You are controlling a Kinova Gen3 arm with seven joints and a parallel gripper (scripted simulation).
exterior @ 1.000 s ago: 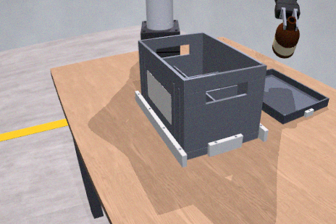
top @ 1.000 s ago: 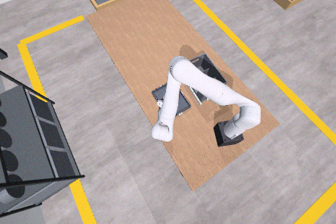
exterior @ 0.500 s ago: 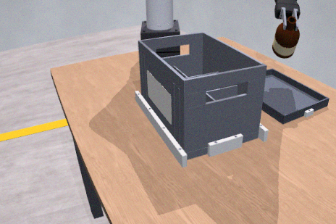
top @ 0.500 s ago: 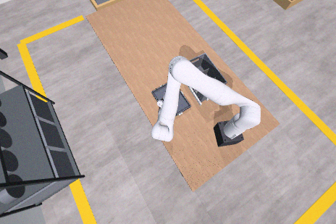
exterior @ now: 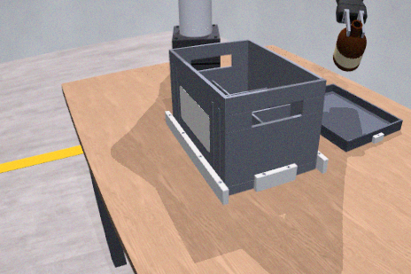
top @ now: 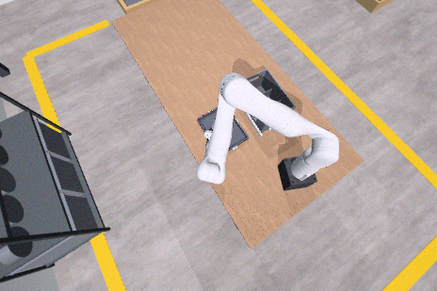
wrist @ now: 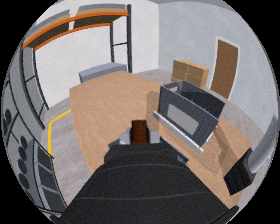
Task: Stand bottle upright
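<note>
My hand is 3 cm past the brown bottle, 2 cm to the right of it and 4 cm above it. The rest, counted from my hand: dark grey tray (3 cm ahead, 5 cm to the right, 19 cm below); dark grey crate (5 cm ahead, 32 cm to the right, 12 cm below).
</note>
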